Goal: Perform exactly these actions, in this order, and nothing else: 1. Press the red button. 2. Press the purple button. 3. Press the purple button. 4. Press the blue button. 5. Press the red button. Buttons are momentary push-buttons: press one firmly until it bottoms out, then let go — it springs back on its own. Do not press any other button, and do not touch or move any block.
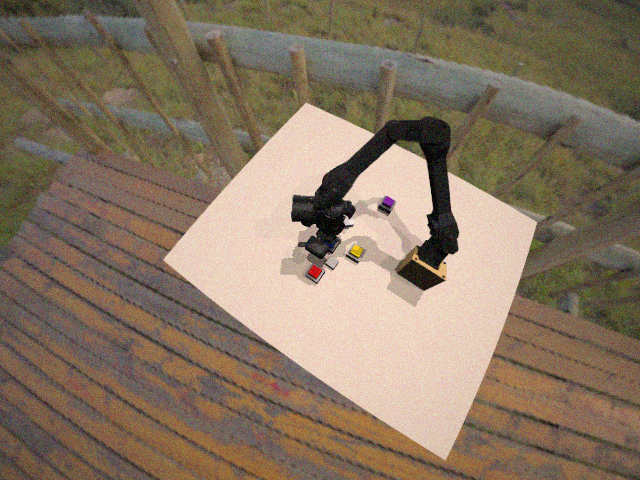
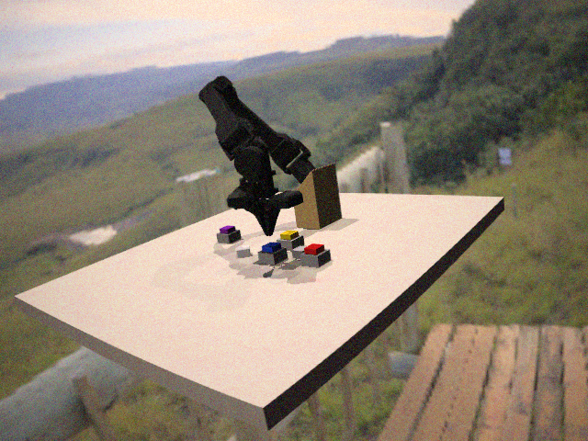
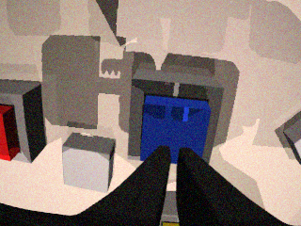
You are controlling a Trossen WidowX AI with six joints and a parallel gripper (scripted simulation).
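Right now my gripper tip is 3 cm above the blue button. Round my gripper tip: grey block: 4 cm behind, 5 cm to the left, 5 cm below; then red button: 1 cm behind, 11 cm to the left, 3 cm below; then yellow button: 9 cm behind, 2 cm to the right, 3 cm below.
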